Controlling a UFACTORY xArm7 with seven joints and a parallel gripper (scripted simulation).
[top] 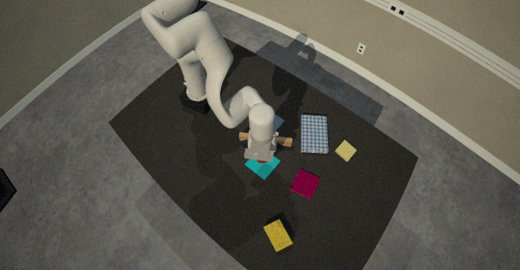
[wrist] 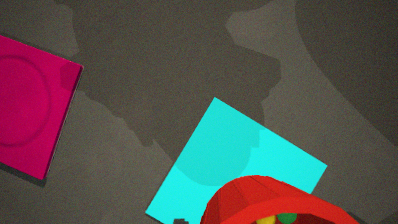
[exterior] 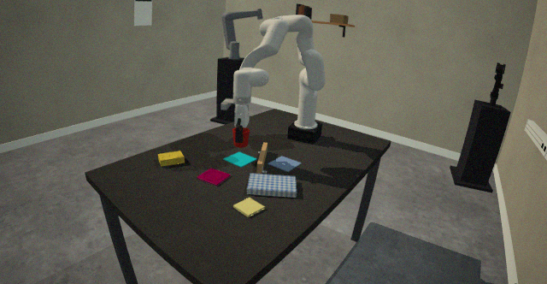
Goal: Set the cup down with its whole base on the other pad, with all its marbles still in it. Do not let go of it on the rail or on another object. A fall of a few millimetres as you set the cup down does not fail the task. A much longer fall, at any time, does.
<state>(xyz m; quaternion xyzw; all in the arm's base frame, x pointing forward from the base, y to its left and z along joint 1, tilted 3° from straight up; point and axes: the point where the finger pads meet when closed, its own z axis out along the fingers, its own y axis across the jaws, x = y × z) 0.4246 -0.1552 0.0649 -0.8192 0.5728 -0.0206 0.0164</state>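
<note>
Now: the cyan pad 12 cm below my hand. The rest, counted from my hand: red cup: 2 cm below; then light blue pad: 19 cm to the left, 12 cm below, 7 cm behind; then wooden rail: 10 cm below, 9 cm to the left, 3 cm behind.
</note>
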